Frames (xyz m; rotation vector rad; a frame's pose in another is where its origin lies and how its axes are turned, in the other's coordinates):
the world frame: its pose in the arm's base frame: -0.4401 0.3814 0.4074 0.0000 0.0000 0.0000
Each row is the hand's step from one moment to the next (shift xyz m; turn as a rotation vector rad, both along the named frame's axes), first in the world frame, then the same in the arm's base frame.
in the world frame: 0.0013 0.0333 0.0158 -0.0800 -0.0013 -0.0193
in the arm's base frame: 0.0013 0.0333 0.0158 -0.0800 -0.0013 -0.0193
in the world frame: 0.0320 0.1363 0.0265 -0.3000 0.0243 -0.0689
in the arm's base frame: 0.0320 0.1363 0.0265 -0.3000 0.0243 -0.0689
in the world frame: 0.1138 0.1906 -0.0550 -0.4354 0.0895 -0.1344
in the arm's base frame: 0.1138 0.1906 -0.0550 -0.4354 0.0895 -0.1344
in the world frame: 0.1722 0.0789 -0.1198 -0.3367 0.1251 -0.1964
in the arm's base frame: 0.1722 0.0789 -0.1198 -0.3367 0.1251 -0.1964
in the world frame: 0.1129 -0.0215 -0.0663 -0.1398 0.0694 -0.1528
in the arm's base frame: 0.1129 -0.0215 -0.0663 -0.1398 0.0694 -0.1528
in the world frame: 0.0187 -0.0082 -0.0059 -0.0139 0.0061 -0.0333
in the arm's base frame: 0.0187 -0.0082 -0.0059 -0.0139 0.0061 -0.0333
